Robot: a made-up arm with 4 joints.
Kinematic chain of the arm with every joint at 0, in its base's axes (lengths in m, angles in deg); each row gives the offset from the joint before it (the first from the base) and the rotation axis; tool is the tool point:
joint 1: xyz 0 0 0.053 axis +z
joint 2: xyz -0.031 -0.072 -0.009 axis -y
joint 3: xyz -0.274 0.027 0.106 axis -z
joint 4: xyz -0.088 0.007 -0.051 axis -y
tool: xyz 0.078 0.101 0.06
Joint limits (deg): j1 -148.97..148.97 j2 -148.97..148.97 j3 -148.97..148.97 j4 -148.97..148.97
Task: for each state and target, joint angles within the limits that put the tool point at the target. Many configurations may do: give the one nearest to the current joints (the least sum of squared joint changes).
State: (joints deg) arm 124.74 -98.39 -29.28 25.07
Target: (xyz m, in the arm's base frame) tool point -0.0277 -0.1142 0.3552
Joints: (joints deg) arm 107.45 -56.54 -8.10 -1.09
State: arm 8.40 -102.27 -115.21 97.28
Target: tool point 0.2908 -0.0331 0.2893
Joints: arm 42.36 -107.79 -118.42 85.00
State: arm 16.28 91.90 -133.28 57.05
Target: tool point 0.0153 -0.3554 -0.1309
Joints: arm 57.72 62.21 -132.27 68.37
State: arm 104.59 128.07 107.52 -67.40
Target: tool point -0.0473 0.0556 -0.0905
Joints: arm 135.96 118.71 87.15 -93.29
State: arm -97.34 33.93 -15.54 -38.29
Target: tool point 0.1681 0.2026 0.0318
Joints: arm -118.72 16.37 23.35 -39.09
